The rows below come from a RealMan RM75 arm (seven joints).
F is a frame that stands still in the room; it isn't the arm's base.
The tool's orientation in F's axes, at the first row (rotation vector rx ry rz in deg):
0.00, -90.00, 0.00
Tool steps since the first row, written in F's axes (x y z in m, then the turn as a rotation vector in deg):
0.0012, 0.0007, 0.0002, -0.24, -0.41, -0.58
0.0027, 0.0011, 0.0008, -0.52, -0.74, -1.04
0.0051, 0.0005, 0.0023, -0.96, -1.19, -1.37
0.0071, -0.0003, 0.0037, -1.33, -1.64, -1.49
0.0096, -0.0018, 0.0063, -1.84, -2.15, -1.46
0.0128, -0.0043, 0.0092, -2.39, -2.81, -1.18
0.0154, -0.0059, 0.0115, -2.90, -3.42, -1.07
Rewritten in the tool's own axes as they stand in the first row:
0.0002, 0.0007, -0.0012, -0.58, -0.41, 0.24
0.0008, 0.0011, -0.0027, -1.04, -0.74, 0.52
0.0023, 0.0005, -0.0051, -1.37, -1.19, 0.96
0.0037, -0.0003, -0.0071, -1.49, -1.64, 1.33
0.0063, -0.0018, -0.0096, -1.46, -2.15, 1.84
0.0092, -0.0043, -0.0128, -1.18, -2.81, 2.39
0.0115, -0.0059, -0.0154, -1.07, -3.42, 2.90

